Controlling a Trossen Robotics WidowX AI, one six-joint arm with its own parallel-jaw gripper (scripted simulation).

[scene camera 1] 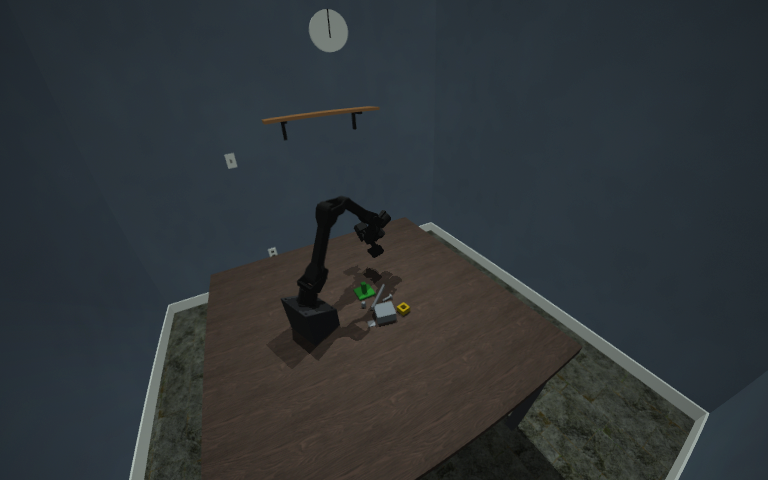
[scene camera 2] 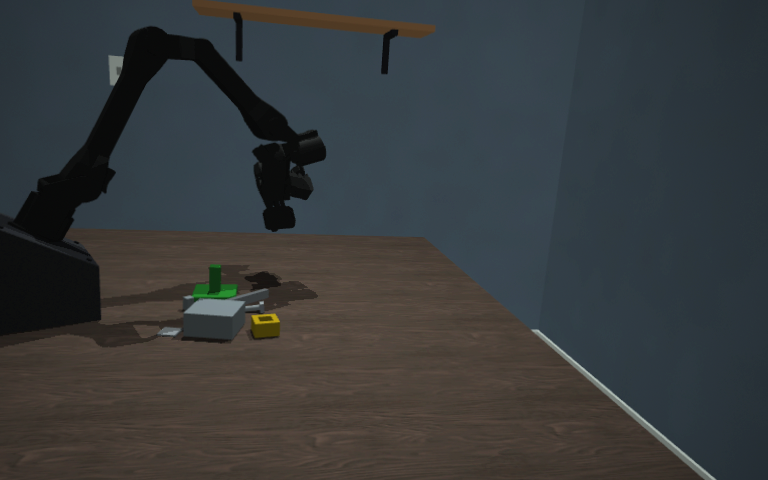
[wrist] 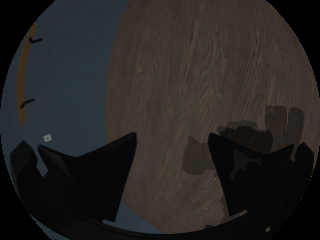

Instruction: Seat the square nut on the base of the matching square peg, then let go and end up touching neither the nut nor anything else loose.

Labels:
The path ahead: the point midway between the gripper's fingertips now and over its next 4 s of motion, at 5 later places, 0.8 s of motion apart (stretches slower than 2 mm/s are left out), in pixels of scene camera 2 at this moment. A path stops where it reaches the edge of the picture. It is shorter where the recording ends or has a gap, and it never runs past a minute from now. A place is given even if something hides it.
The gripper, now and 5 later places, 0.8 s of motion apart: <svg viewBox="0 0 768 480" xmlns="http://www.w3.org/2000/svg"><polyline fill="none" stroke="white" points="271,220 272,292 269,308 267,326 264,313 265,270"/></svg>

